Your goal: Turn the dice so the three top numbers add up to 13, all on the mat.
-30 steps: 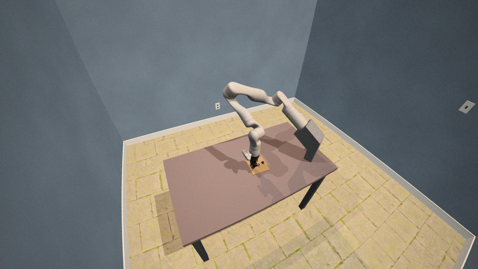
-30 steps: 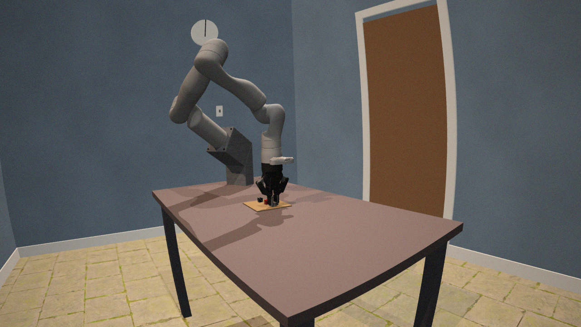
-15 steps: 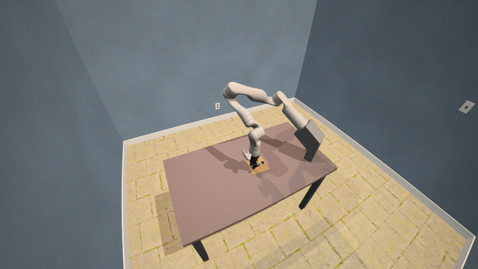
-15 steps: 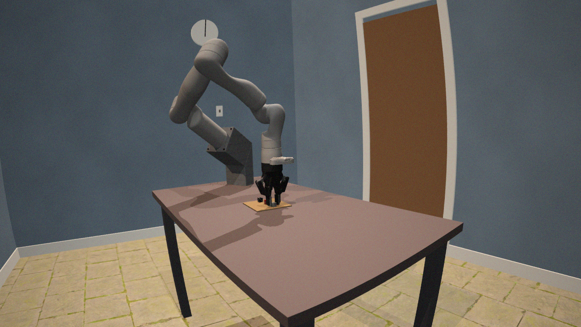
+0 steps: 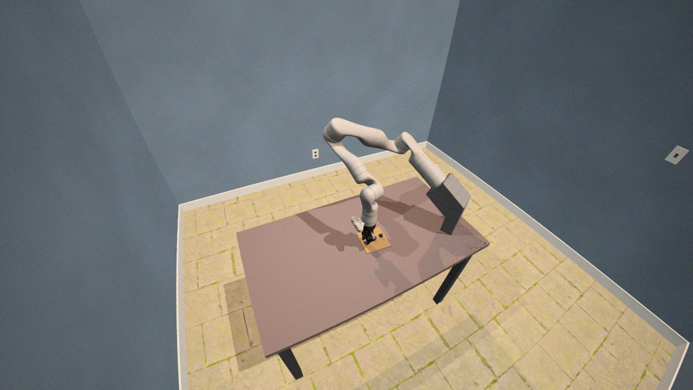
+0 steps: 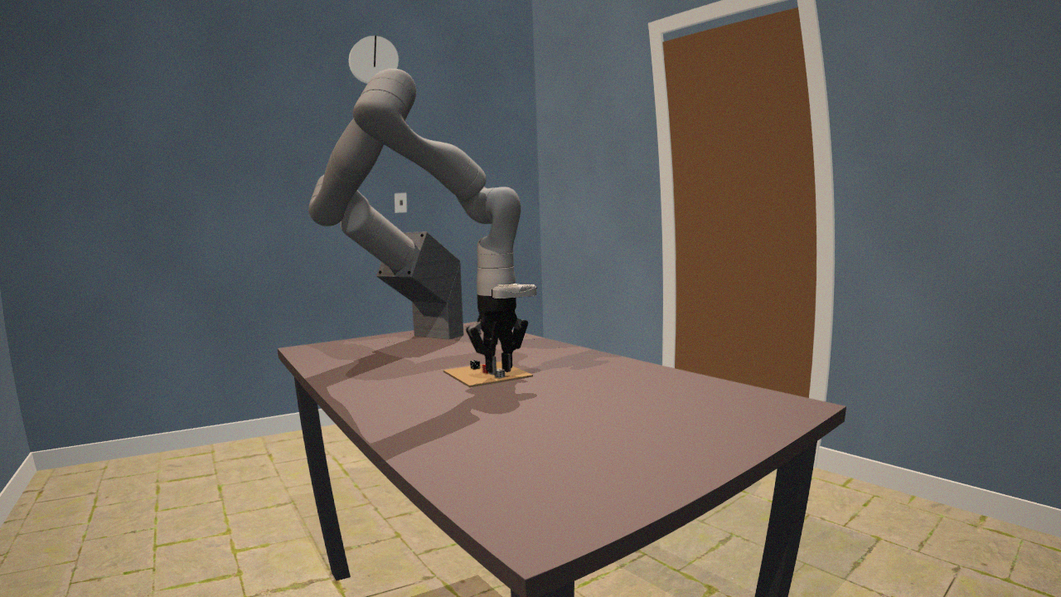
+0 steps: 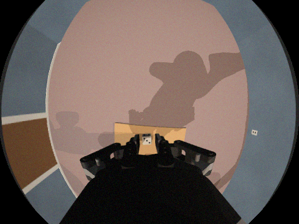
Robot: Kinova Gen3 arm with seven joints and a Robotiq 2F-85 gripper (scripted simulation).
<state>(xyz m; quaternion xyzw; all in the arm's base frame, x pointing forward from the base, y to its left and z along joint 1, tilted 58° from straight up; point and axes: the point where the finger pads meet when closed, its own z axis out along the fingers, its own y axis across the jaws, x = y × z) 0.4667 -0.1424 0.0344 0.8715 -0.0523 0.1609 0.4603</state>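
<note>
Now: the red die 50 mm behind my hand, 20 mm to the left of it and 20 mm below it. From my hand the other things lie so: tan mat: 50 mm behind, 30 mm below, 10 mm to the left.
</note>
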